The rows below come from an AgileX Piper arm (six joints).
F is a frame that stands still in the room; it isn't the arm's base.
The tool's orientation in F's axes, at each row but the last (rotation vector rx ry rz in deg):
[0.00, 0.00, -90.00]
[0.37, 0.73, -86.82]
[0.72, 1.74, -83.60]
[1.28, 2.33, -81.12]
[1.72, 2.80, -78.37]
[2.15, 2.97, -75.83]
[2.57, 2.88, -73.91]
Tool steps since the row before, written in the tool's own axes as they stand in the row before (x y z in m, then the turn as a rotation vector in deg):
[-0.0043, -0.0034, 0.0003, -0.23, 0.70, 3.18]
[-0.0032, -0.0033, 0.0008, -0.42, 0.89, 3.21]
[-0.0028, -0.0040, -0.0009, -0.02, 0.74, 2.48]
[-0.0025, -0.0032, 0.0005, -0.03, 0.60, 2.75]
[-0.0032, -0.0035, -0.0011, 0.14, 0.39, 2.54]
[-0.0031, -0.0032, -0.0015, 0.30, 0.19, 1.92]
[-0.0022, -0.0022, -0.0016, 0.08, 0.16, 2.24]
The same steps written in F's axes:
[-0.0034, 0.0043, 0.0003, 0.70, 0.23, 3.18]
[-0.0035, 0.0030, 0.0009, 0.88, 0.43, 3.21]
[-0.0043, 0.0024, -0.0008, 0.77, 0.04, 2.47]
[-0.0035, 0.0020, 0.0006, 0.63, 0.01, 2.74]
[-0.0041, 0.0025, -0.0009, 0.45, -0.19, 2.53]
[-0.0039, 0.0023, -0.0013, 0.29, -0.35, 1.90]
[-0.0027, 0.0016, -0.0015, 0.20, -0.17, 2.23]

